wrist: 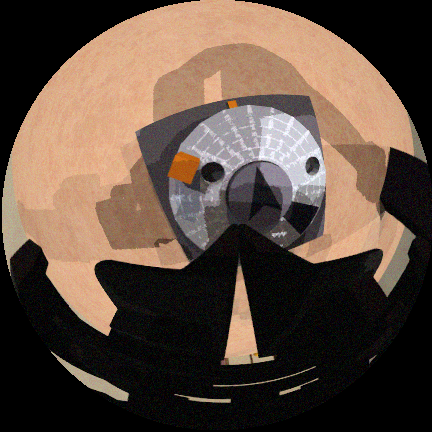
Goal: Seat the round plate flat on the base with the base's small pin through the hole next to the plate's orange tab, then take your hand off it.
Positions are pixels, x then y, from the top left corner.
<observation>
my gripper: 237, 230
round plate: 234, 136
dark square base: 158, 141
round hub: 258, 193
</observation>
